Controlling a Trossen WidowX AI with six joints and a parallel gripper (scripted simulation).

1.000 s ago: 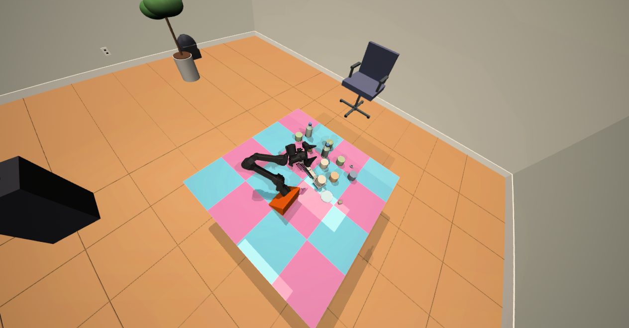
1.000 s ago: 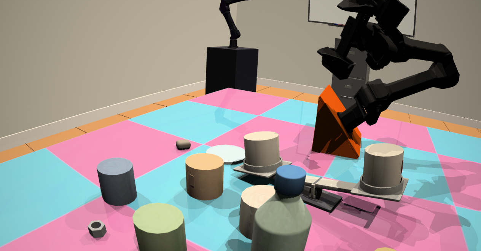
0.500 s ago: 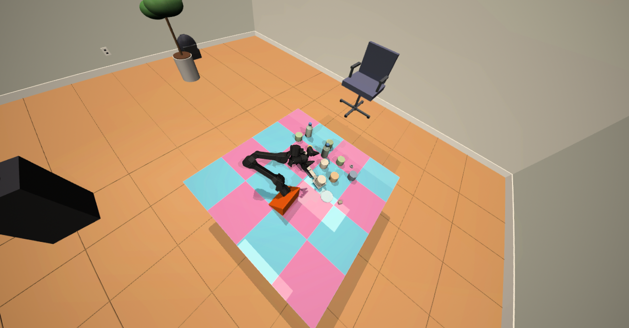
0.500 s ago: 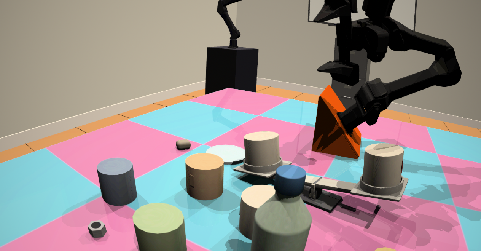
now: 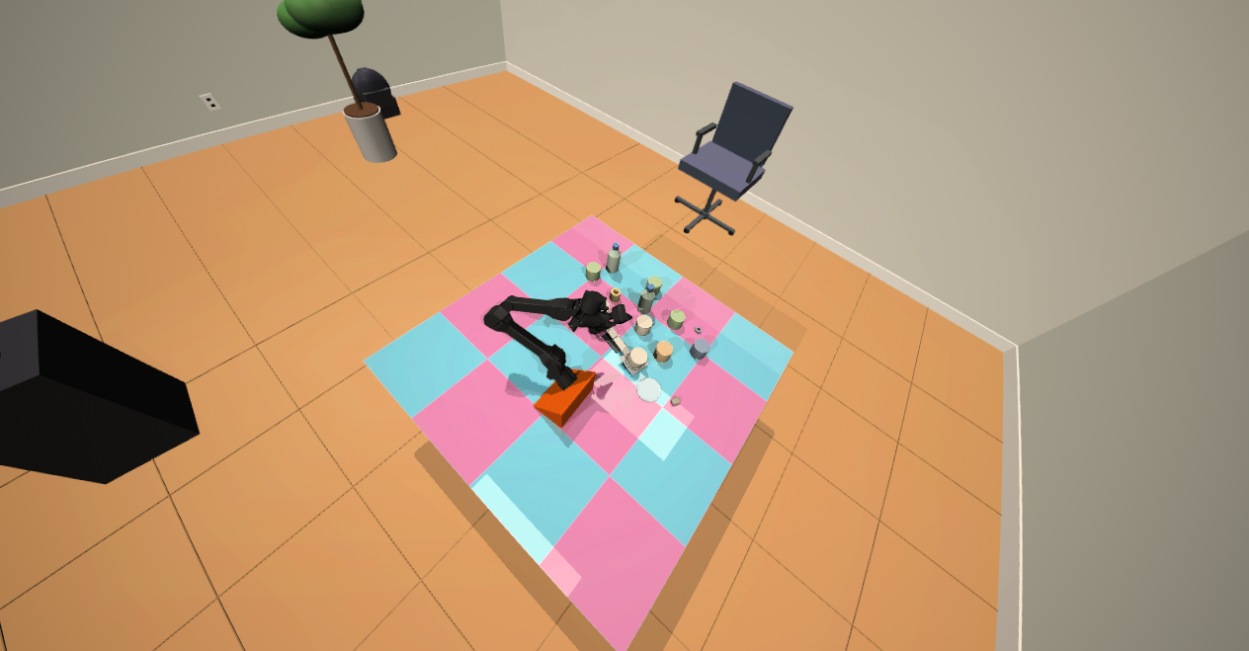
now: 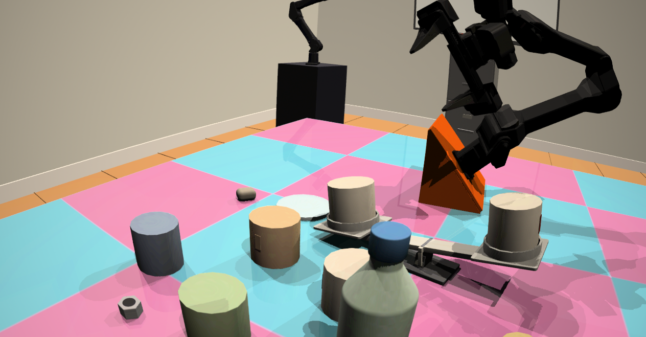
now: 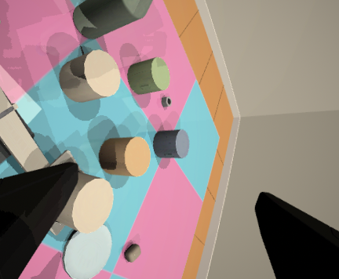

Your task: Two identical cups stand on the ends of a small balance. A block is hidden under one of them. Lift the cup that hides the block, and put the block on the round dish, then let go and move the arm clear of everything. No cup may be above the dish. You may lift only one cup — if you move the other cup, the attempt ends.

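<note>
My gripper tip is now 210 mm above the pale green block, 90 mm to the left of it and 30 mm short of it. From my gripper tip the other things lie so: tan cylinder 220 mm below, 170 mm ahead, 140 mm to the right; then balance beam 220 mm below, 40 mm to the left, 40 mm ahead; then round dish 250 mm below, 210 mm to the right, 10 mm behind.
</note>
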